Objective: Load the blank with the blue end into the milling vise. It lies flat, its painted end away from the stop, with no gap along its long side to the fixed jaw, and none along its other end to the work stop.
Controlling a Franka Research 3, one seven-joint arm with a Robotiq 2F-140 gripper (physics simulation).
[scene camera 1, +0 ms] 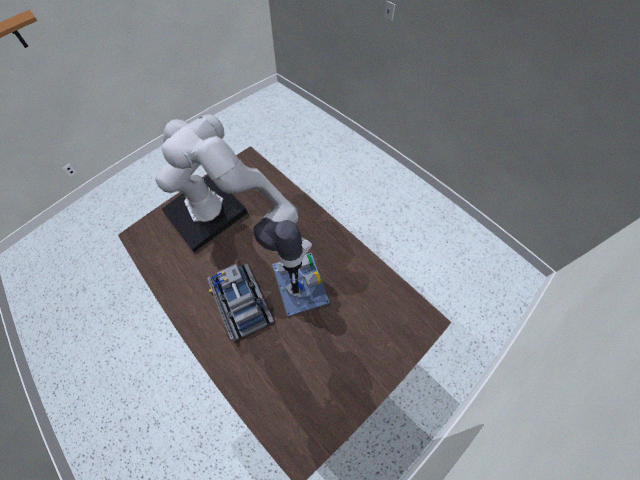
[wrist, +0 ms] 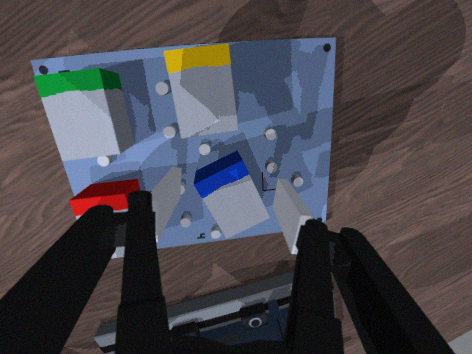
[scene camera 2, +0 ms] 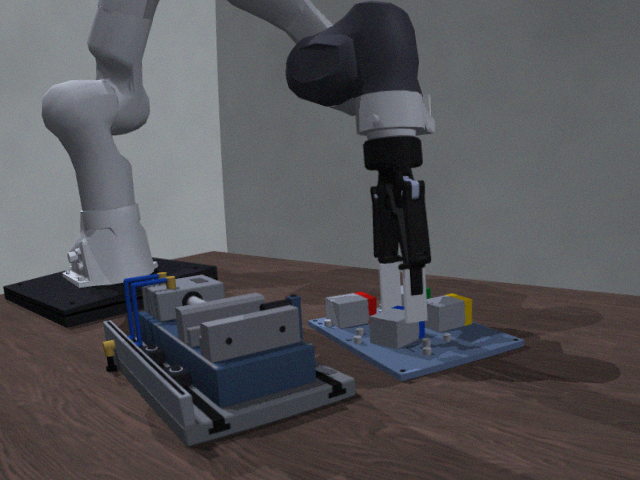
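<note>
The blank with the blue end lies skewed on the blue plate among small pegs. Its blue end points to the upper left in the wrist view. My gripper is open and points down, with one white fingertip on each side of this blank and visible gaps to it in the wrist view. The milling vise stands beside the plate. Its front jaw has two holes; a second jaw stands behind it. A dark rod on a blue post stands at the jaws' end.
The blue plate also carries a yellow-ended blank, a green-ended blank and a red-ended blank. The red-ended one is near my left finger in the wrist view. Blue hoses rise at the vise's side.
</note>
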